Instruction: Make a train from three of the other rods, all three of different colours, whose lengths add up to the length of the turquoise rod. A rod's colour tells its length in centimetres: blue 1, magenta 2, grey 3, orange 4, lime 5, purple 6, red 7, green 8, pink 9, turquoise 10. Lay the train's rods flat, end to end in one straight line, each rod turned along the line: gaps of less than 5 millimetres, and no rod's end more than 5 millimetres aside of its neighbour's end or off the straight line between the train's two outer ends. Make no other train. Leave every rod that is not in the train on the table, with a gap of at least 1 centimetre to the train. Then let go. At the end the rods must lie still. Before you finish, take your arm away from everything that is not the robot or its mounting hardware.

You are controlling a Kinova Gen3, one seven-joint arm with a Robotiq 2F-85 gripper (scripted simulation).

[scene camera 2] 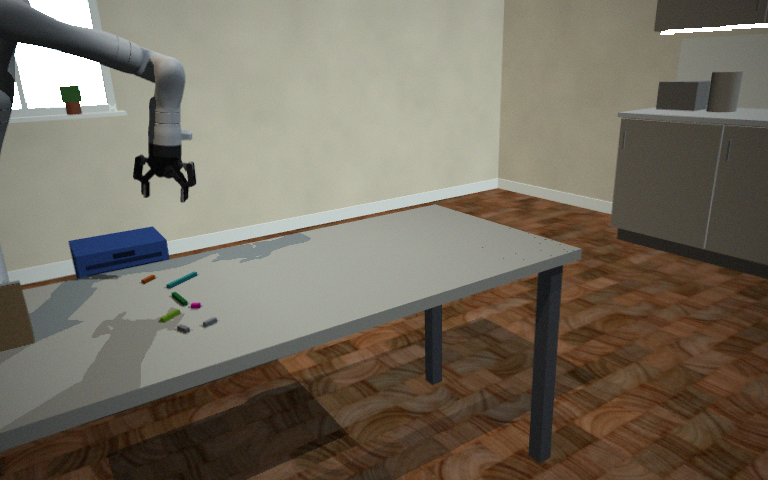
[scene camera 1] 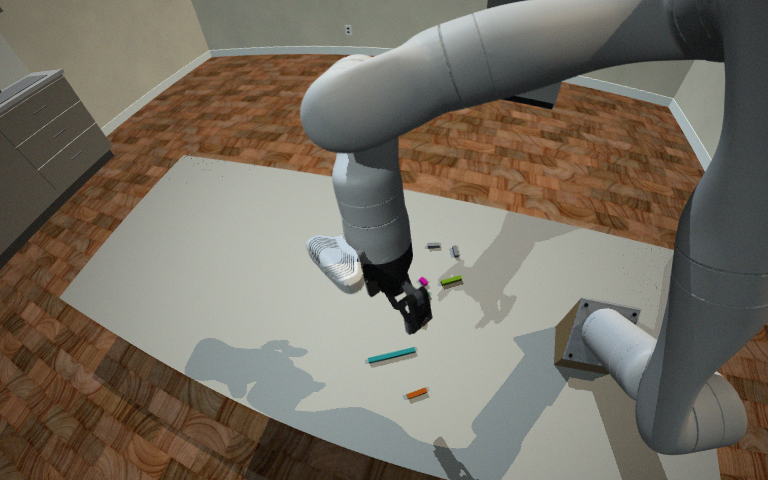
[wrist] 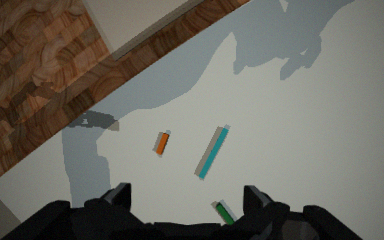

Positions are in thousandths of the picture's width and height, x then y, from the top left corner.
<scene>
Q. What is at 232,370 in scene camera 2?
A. My gripper.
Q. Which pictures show my gripper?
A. Scene camera 2, scene camera 1 and the wrist view: all of them.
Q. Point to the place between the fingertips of my gripper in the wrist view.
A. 488,823
</scene>
